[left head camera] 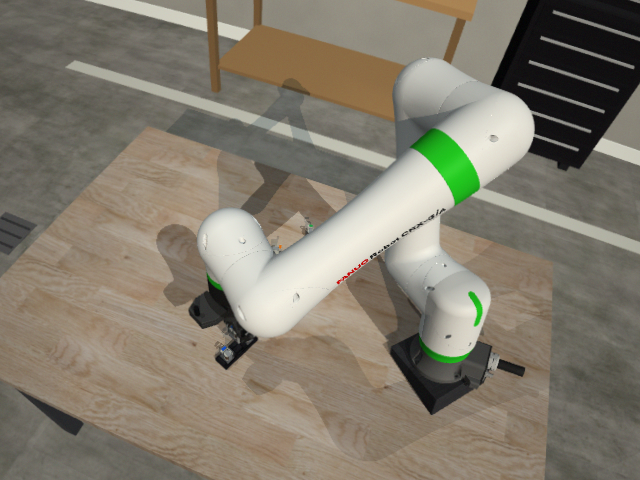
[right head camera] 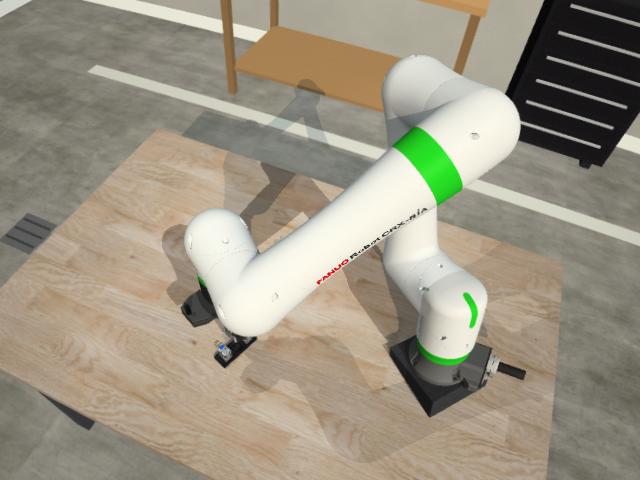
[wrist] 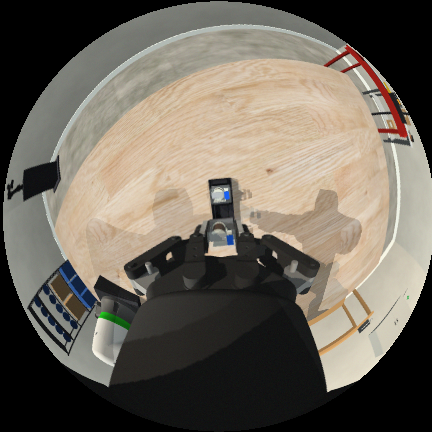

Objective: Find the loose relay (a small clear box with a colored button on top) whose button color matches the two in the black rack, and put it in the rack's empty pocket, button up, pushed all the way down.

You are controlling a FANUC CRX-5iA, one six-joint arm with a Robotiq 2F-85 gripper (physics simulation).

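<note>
The black rack (left head camera: 239, 352) (right head camera: 238, 352) (wrist: 220, 181) lies on the table. A clear relay with a blue button (left head camera: 225, 352) (right head camera: 223, 351) (wrist: 219, 194) sits in its front-left end pocket. A dark, empty pocket shows beside it. The rack's other end is hidden by the gripper and arm. My gripper (left head camera: 237, 334) (wrist: 221, 227) is shut on a loose clear relay with a blue button (wrist: 223, 240), held upright, button up. In the wrist view it covers the near part of the rack; its exact height over the rack cannot be told. In the right head view the arm mostly hides the gripper.
A relay with an orange button (left head camera: 278, 247) and one with a green button (left head camera: 310, 226) stand farther back on the table (left head camera: 129, 170), partly behind the forearm. The robot's base (left head camera: 434, 396) (right head camera: 432, 398) is at the right. A wooden shelf unit (left head camera: 214, 56) stands beyond the table.
</note>
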